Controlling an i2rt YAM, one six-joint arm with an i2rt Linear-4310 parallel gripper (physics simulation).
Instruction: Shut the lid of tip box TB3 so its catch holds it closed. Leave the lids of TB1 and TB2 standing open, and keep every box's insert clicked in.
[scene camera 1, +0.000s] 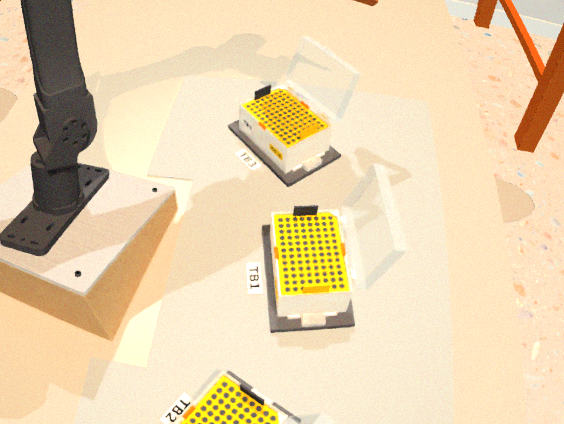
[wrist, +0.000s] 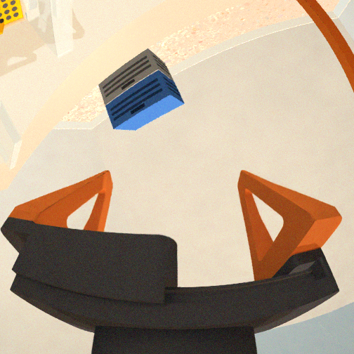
Labels:
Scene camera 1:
yellow insert: 310, 260
yellow insert: 290, 121
tip box TB3: 291, 164
mat: 399, 355
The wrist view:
my gripper: 174, 177

